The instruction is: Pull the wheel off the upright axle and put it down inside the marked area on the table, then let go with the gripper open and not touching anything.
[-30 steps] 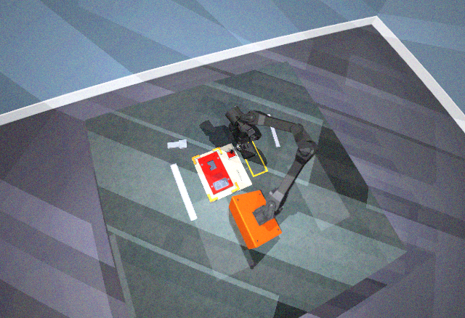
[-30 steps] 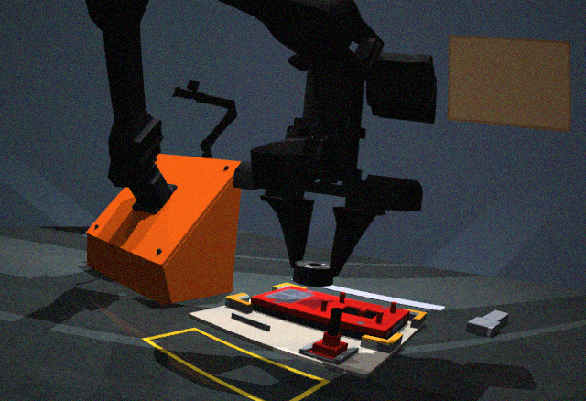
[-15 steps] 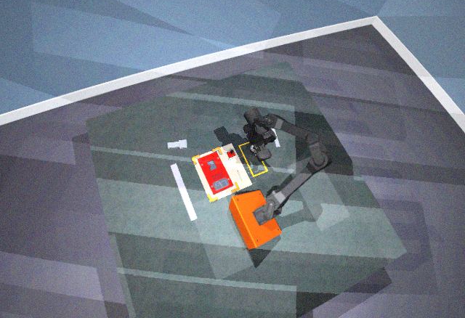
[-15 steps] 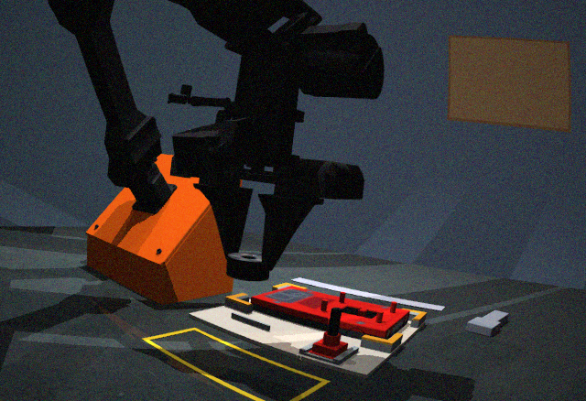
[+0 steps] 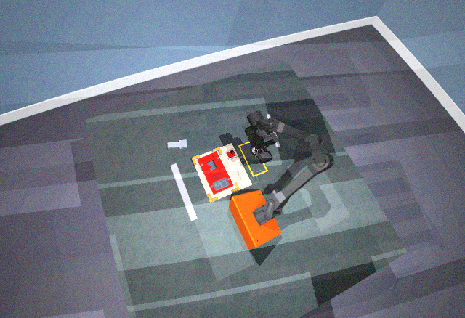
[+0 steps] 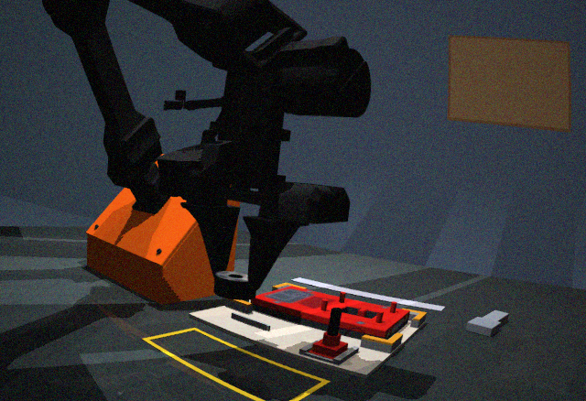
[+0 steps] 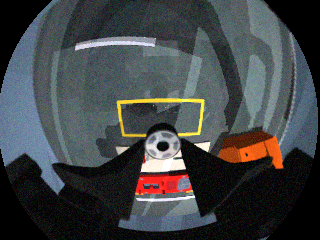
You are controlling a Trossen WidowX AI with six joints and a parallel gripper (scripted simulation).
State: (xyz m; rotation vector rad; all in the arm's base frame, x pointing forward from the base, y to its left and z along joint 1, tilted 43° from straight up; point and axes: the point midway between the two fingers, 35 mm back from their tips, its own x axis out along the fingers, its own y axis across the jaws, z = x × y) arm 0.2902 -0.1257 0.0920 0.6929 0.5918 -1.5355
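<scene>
The axle lies 9 cm to the left of my gripper tip, 6 cm below it and 6 cm ahead of it. Round my gripper tip: wheel right at my gripper tip.
</scene>
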